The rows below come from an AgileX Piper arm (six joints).
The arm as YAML. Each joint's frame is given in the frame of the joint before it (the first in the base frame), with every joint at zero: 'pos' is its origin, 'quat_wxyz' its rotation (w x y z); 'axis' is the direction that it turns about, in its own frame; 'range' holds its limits. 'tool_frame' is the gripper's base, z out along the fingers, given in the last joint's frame.
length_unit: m
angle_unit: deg
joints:
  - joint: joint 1
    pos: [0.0, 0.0, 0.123]
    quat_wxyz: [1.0, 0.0, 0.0, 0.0]
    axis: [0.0, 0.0, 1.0]
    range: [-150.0, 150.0]
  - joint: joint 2
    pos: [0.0, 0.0, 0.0]
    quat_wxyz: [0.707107, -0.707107, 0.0, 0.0]
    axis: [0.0, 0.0, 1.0]
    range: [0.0, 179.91]
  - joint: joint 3
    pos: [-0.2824, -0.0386, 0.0]
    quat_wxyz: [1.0, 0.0, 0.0, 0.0]
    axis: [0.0, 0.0, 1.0]
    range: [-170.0, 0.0]
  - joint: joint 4
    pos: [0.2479, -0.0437, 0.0]
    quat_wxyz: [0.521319, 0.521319, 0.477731, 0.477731]
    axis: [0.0, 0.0, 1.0]
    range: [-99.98, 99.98]
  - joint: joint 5
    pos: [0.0, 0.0, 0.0]
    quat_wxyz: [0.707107, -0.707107, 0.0, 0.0]
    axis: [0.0, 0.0, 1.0]
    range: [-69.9, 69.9]
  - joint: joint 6
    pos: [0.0, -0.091, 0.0]
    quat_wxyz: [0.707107, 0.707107, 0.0, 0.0]
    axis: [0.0, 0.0, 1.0]
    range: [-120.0, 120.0]
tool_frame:
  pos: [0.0, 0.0, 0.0]
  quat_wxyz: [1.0, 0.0, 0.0, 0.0]
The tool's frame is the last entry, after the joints.
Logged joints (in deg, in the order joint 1, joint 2, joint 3, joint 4, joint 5, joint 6), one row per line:
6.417 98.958 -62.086 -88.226 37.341 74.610
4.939 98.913 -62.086 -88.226 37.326 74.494
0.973 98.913 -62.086 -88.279 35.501 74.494
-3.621 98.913 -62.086 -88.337 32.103 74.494
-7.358 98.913 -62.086 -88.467 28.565 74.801
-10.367 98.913 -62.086 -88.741 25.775 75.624
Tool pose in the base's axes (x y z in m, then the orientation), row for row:
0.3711 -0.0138 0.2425 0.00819 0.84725 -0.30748 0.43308
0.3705 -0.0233 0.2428 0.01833 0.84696 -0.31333 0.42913
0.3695 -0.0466 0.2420 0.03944 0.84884 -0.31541 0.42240
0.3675 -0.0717 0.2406 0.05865 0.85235 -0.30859 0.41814
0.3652 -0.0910 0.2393 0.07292 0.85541 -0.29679 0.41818
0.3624 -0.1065 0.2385 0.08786 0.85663 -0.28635 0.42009
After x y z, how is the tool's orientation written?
As a quaternion, x y z w.
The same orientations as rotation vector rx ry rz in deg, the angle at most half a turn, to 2 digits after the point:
1.17 120.95 -43.89
2.62 121.13 -44.81
5.66 121.77 -45.25
8.43 122.51 -44.35
10.48 122.95 -42.66
12.62 123.02 -41.12

